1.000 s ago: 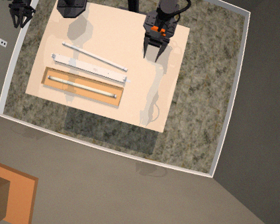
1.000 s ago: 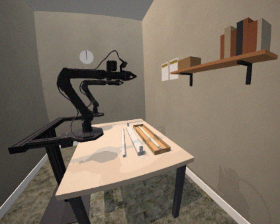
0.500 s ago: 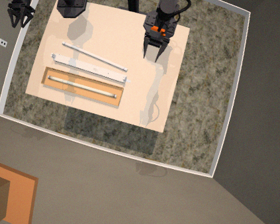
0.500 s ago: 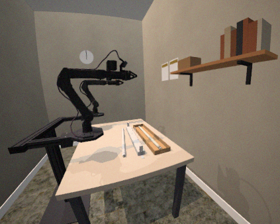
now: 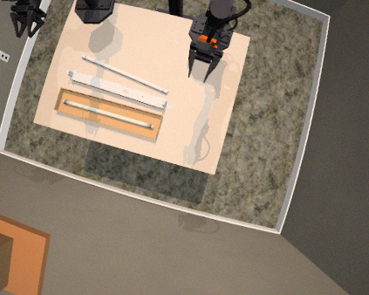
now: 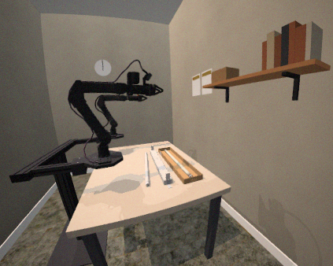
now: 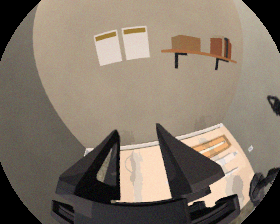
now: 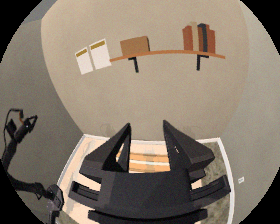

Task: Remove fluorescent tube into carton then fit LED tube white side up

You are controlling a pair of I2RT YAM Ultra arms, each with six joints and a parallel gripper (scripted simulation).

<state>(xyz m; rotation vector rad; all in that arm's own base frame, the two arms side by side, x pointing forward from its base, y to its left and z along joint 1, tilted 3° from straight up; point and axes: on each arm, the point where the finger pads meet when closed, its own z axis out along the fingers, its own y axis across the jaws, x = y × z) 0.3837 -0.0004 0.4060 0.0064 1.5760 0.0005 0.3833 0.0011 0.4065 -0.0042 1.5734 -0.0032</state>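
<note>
Right now the LED tube is 110 mm behind my right hand, 170 mm to the left of it and 600 mm below it. The rest, counted from my right hand: carton (150 mm ahead, 150 mm to the left, 590 mm below); then light fixture (10 mm behind, 160 mm to the left, 550 mm below); then old fluorescent tube (150 mm ahead, 150 mm to the left, 590 mm below).
</note>
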